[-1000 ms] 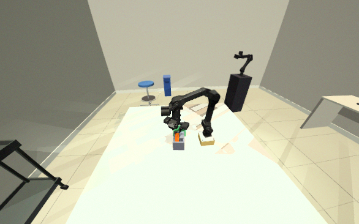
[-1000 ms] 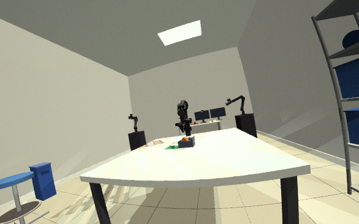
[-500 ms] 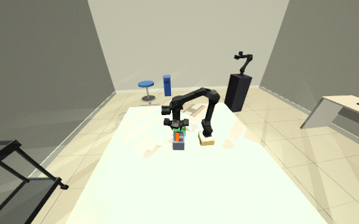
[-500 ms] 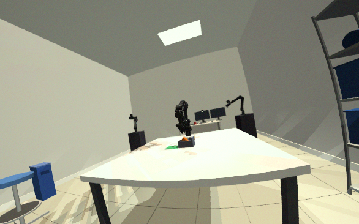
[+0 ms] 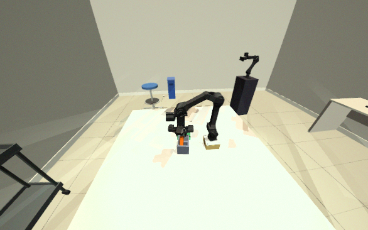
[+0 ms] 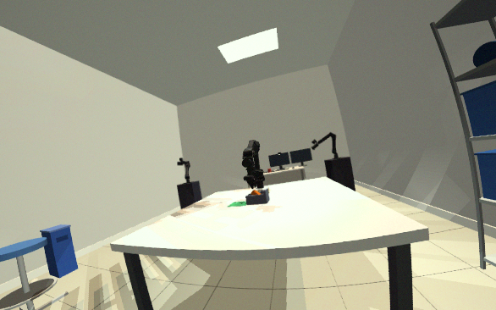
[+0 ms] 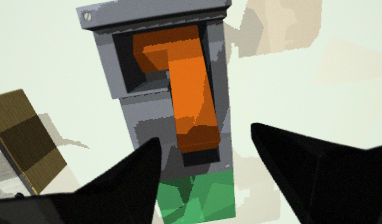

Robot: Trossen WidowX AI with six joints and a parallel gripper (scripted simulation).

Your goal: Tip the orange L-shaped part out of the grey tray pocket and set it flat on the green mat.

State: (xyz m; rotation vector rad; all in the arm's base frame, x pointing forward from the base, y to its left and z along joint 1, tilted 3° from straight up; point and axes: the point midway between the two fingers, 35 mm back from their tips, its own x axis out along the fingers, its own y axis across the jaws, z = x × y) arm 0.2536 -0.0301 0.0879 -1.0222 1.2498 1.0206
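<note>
The orange L-shaped part is 1 cm behind my gripper tip, 4 cm to the left of it and 7 cm below it. Round my gripper tip: green mat: 5 cm behind, 14 cm to the right, 12 cm below.
</note>
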